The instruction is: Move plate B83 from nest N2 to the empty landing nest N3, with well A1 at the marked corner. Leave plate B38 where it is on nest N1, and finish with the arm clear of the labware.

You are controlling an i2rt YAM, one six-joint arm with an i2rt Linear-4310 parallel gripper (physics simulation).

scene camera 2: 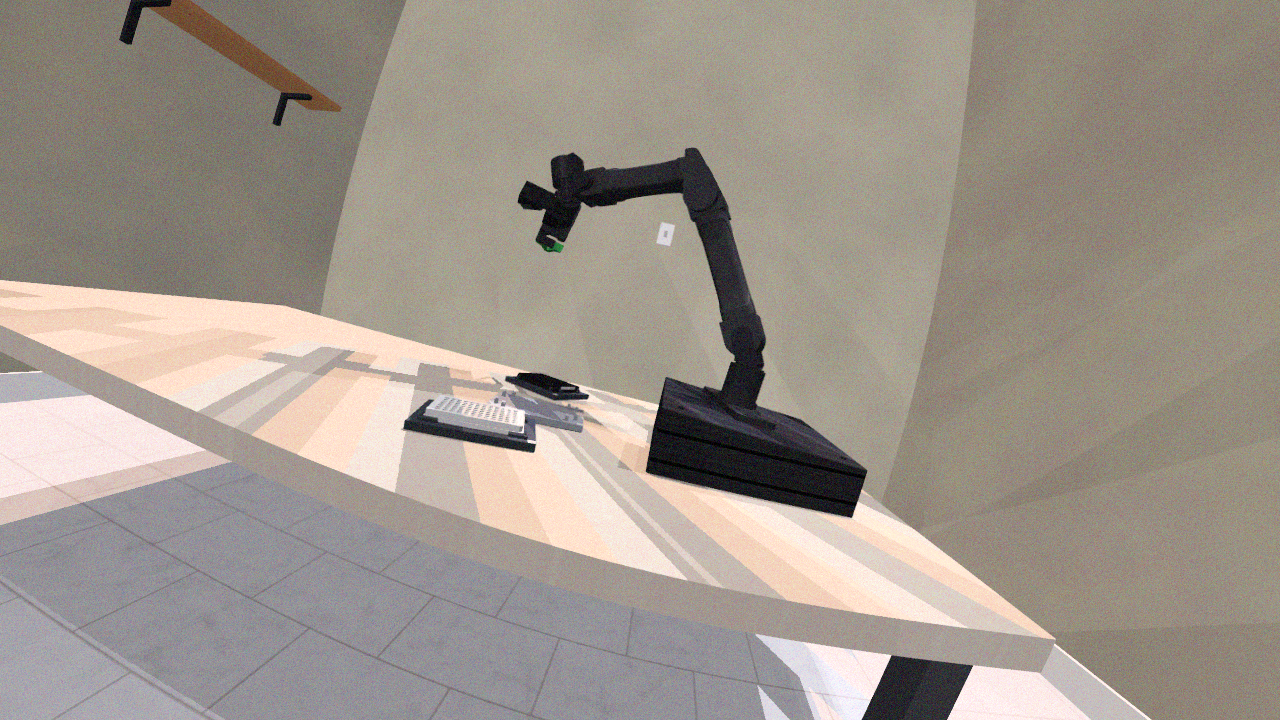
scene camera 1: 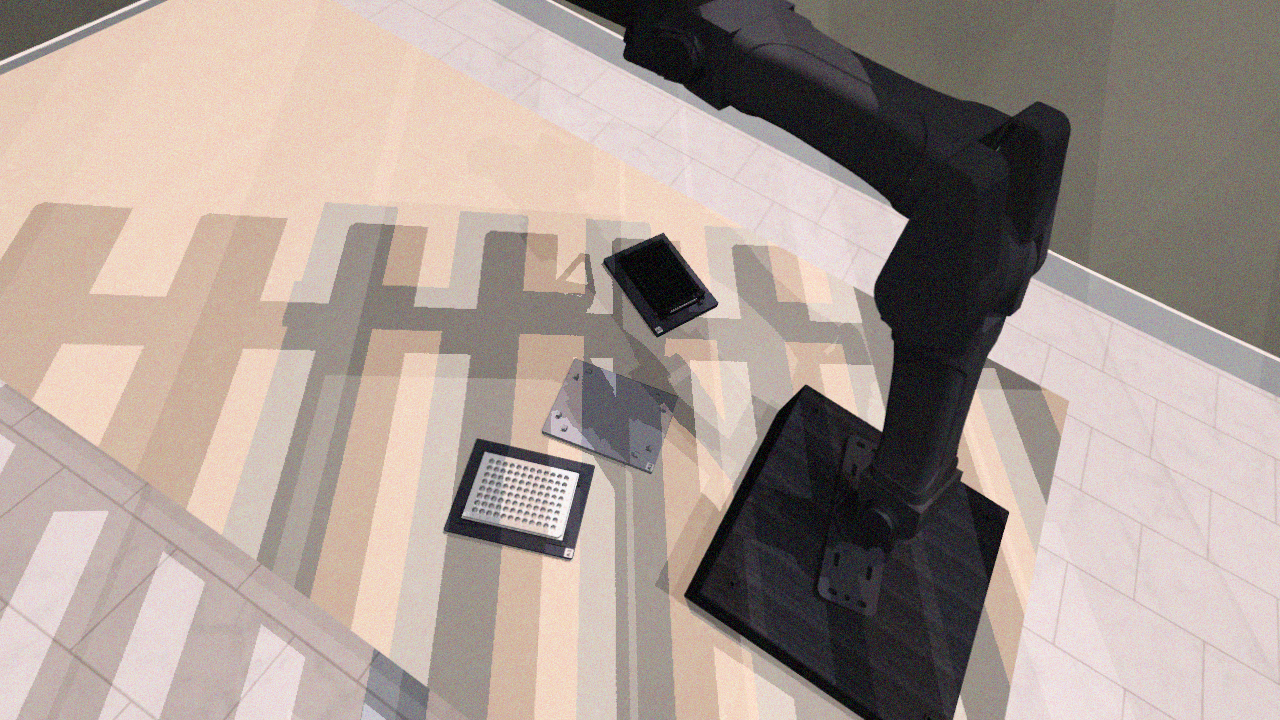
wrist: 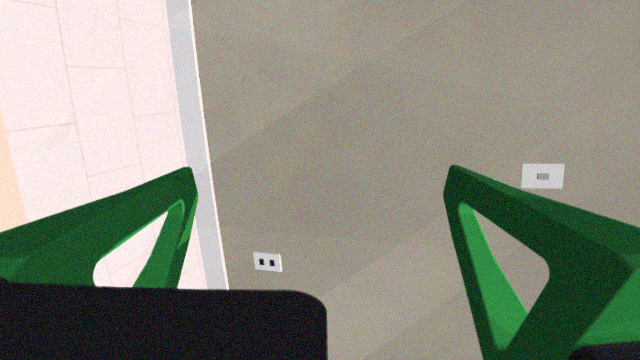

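A white many-welled plate (scene camera 1: 520,495) (scene camera 2: 474,414) lies flat on a dark nest (scene camera 1: 510,538) (scene camera 2: 465,437). A black plate (scene camera 1: 660,271) (scene camera 2: 544,385) lies on another dark nest (scene camera 1: 687,313). Between them is the bare grey nest (scene camera 1: 615,414) (scene camera 2: 562,417), with small raised posts and a small white mark at one corner. Plate and nest labels are too small to read, so I cannot tell which plate is B83. My gripper (scene camera 2: 550,245) (wrist: 320,180) is open and empty, high above the table; its green fingers stand wide apart. It is out of frame in scene camera 1.
The arm's black base block (scene camera 1: 760,573) (scene camera 2: 751,465) stands on the table beside the nests. The wrist view faces the wall, with two wall plates (wrist: 268,262) (wrist: 543,176). A wooden shelf (scene camera 2: 241,55) is on the wall at upper left. Striped shadows cross the table.
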